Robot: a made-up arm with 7 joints.
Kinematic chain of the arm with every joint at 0, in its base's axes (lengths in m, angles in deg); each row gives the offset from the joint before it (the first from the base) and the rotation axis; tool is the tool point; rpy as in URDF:
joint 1: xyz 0 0 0.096 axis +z
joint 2: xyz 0 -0.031 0.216 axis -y
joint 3: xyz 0 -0.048 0.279 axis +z
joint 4: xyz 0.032 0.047 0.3 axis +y
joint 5: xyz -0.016 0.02 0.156 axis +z
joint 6: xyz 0 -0.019 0.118 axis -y
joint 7: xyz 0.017 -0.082 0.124 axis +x
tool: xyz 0 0 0 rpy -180 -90 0
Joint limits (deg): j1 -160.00..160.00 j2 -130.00..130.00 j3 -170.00..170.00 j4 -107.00..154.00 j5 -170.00..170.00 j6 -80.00..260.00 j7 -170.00..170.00
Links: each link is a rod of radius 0.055 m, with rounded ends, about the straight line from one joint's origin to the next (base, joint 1, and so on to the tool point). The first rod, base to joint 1, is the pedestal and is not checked.
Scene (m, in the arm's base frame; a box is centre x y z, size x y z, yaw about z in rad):
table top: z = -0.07
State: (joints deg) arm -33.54 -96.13 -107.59 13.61 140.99 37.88 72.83
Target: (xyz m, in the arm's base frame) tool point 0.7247 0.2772 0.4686
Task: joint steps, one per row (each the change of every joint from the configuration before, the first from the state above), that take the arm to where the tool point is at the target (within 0.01 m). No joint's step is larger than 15 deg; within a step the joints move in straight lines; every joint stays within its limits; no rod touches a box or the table.
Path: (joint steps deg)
1: 5.73 4.63 3.61 -14.63 2.24 -3.13 0.00
2: 5.72 4.63 3.61 -14.63 2.23 -3.14 0.00
3: 5.73 4.63 3.61 -14.63 2.24 -3.13 0.00
4: 5.73 4.63 3.62 -14.64 2.24 -3.14 0.00
5: 5.72 4.63 3.61 -14.63 2.24 -3.13 0.00
6: 5.73 4.63 3.61 -14.63 2.23 -3.14 0.00

